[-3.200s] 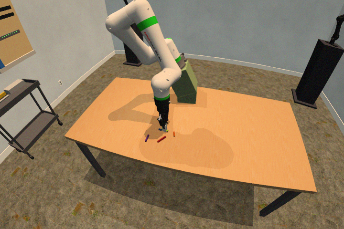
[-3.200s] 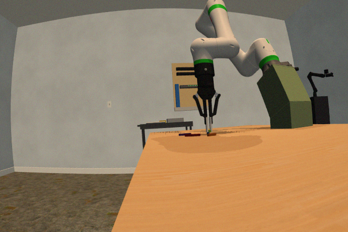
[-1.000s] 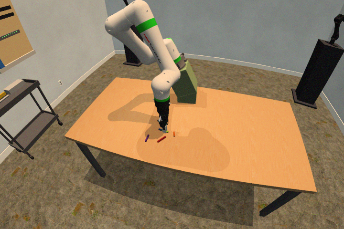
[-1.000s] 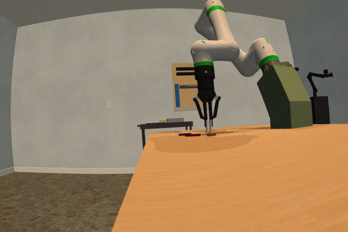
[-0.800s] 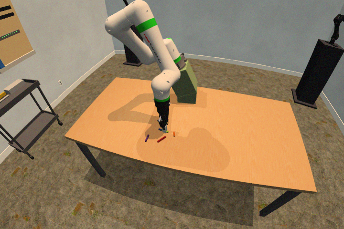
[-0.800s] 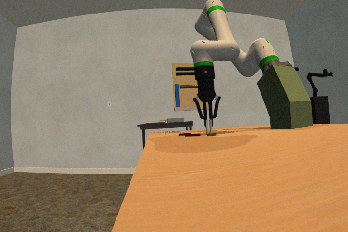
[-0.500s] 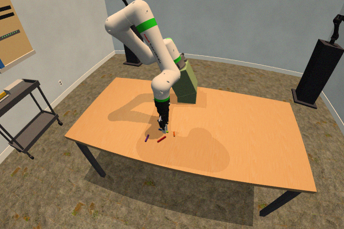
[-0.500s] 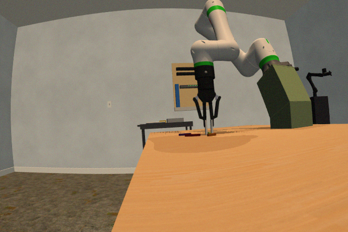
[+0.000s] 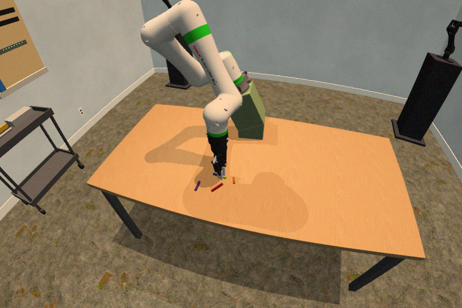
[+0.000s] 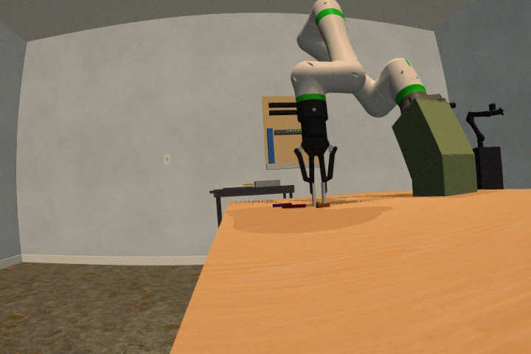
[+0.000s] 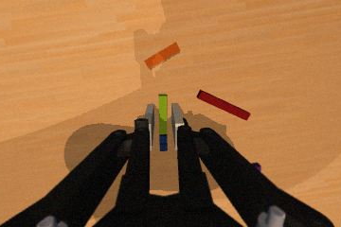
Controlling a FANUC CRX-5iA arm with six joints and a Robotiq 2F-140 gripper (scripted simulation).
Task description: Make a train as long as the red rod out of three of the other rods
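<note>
My hand is 3 cm above the lime rod. From my hand the other things lie so: red rod (8 cm ahead, 1 cm to the left, 3 cm below); then purple rod (11 cm ahead, 8 cm to the right, 3 cm below); then orange rod (7 cm to the left, 3 cm below).
</note>
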